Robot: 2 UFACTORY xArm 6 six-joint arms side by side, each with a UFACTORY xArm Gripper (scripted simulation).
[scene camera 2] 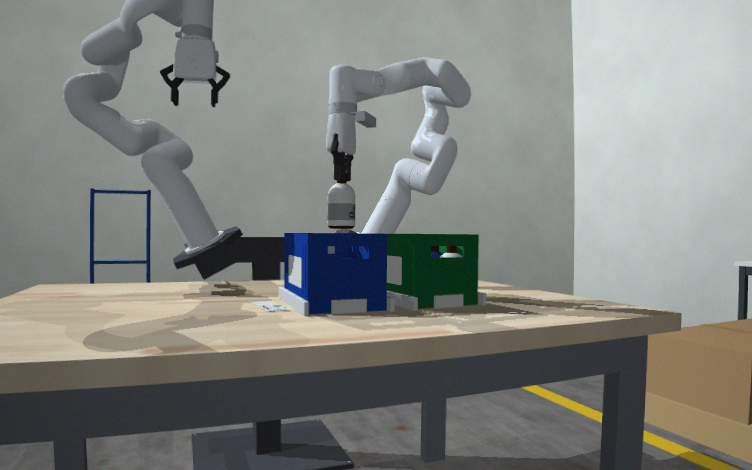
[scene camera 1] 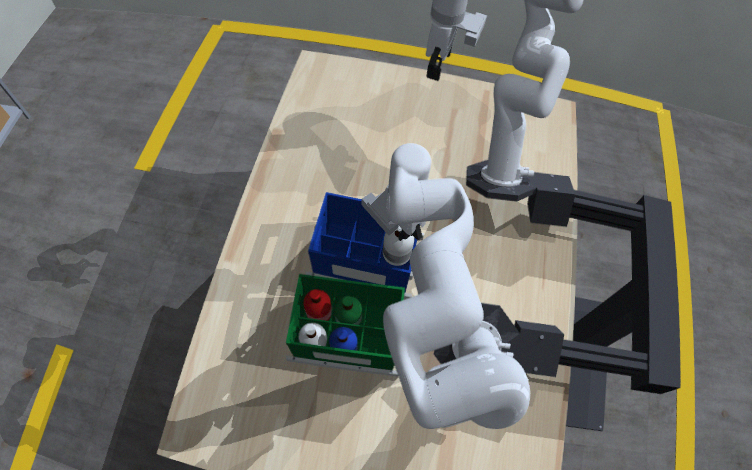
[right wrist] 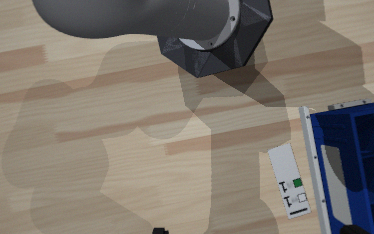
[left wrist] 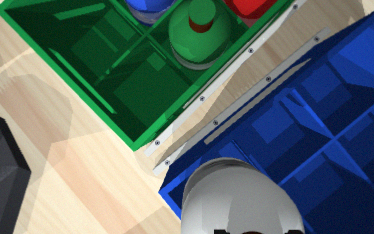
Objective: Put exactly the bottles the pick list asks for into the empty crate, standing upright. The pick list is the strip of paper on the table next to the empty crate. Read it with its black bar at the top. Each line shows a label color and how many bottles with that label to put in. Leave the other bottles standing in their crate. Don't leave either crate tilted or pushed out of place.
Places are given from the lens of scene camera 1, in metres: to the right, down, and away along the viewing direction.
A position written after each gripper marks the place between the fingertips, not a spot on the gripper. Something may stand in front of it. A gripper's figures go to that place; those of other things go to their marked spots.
right gripper (scene camera 1: 438, 66): 0.15, -0.42, 1.19
blue crate (scene camera 1: 347, 243): -0.08, 0.02, 1.43
green crate (scene camera 1: 374, 352): 0.00, 0.32, 1.36
